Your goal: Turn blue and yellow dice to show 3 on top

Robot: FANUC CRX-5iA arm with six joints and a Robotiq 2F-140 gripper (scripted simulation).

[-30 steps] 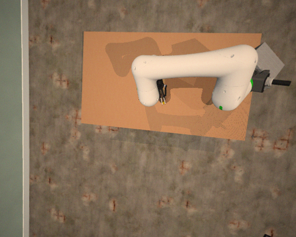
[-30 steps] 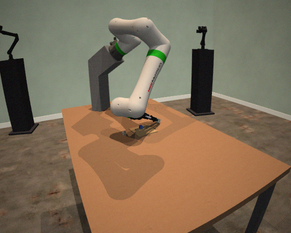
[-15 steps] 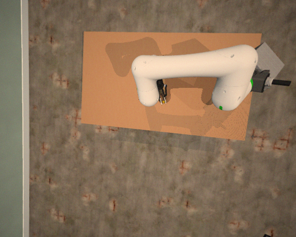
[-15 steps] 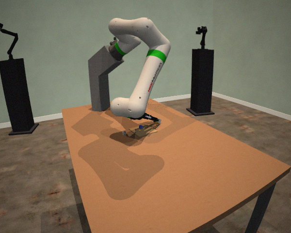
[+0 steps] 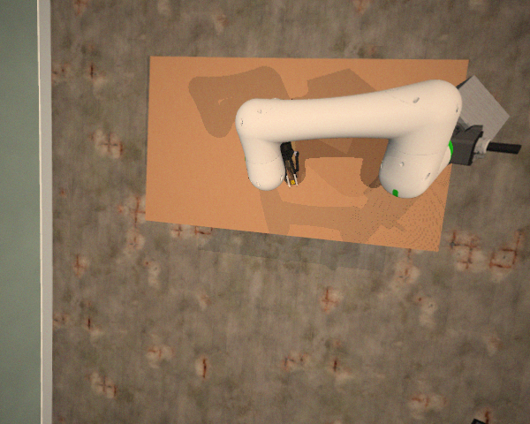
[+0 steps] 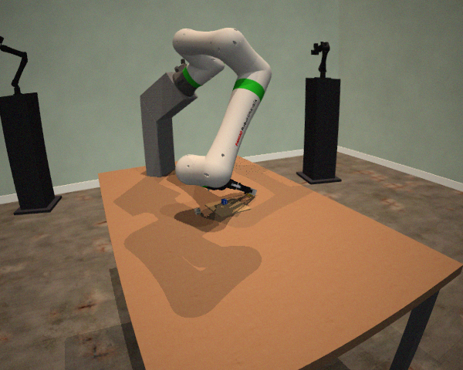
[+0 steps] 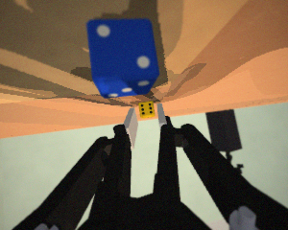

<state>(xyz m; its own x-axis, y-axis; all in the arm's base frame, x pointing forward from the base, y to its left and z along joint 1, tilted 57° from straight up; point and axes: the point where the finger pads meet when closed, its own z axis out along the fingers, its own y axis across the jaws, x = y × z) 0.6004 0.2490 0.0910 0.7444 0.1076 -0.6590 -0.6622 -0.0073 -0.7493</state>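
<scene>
Right now my hand is 10 mm past the yellow die, 10 mm to the right of it and 20 mm above it. Also, from my hand: blue die 70 mm ahead, 120 mm to the right, 20 mm below; white die 130 mm ahead, 240 mm to the right, 20 mm below; tan mat 100 mm ahead, 110 mm to the right, 30 mm below.
</scene>
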